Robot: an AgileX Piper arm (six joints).
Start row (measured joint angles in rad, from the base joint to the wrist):
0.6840 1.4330 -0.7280 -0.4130 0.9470 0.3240
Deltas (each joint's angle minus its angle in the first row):
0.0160 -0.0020 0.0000 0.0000 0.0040 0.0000
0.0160 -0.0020 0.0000 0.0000 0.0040 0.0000
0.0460 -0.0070 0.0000 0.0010 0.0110 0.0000
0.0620 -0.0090 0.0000 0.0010 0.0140 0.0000
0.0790 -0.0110 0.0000 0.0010 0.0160 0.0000
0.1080 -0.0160 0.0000 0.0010 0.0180 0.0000
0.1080 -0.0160 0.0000 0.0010 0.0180 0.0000
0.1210 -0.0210 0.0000 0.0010 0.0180 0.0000
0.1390 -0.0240 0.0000 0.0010 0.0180 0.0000
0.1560 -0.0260 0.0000 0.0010 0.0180 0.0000
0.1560 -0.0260 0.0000 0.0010 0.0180 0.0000
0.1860 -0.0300 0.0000 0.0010 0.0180 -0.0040
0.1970 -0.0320 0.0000 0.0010 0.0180 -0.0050
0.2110 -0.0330 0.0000 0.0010 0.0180 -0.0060
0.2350 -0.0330 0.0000 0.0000 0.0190 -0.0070
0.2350 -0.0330 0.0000 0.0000 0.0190 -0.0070
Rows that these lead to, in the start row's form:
0.7000 1.4310 -0.7280 -0.4130 0.9510 0.3240
0.7000 1.4310 -0.7280 -0.4130 0.9510 0.3240
0.7300 1.4260 -0.7280 -0.4120 0.9580 0.3240
0.7460 1.4240 -0.7280 -0.4120 0.9610 0.3240
0.7630 1.4220 -0.7280 -0.4120 0.9630 0.3240
0.7920 1.4170 -0.7280 -0.4120 0.9650 0.3240
0.7920 1.4170 -0.7280 -0.4120 0.9650 0.3240
0.8050 1.4120 -0.7280 -0.4120 0.9650 0.3240
0.8230 1.4090 -0.7280 -0.4120 0.9650 0.3240
0.8400 1.4070 -0.7280 -0.4120 0.9650 0.3240
0.8400 1.4070 -0.7280 -0.4120 0.9650 0.3240
0.8700 1.4030 -0.7280 -0.4120 0.9650 0.3200
0.8810 1.4010 -0.7280 -0.4120 0.9650 0.3190
0.8950 1.4000 -0.7280 -0.4120 0.9650 0.3180
0.9190 1.4000 -0.7280 -0.4130 0.9660 0.3170
0.9190 1.4000 -0.7280 -0.4130 0.9660 0.3170

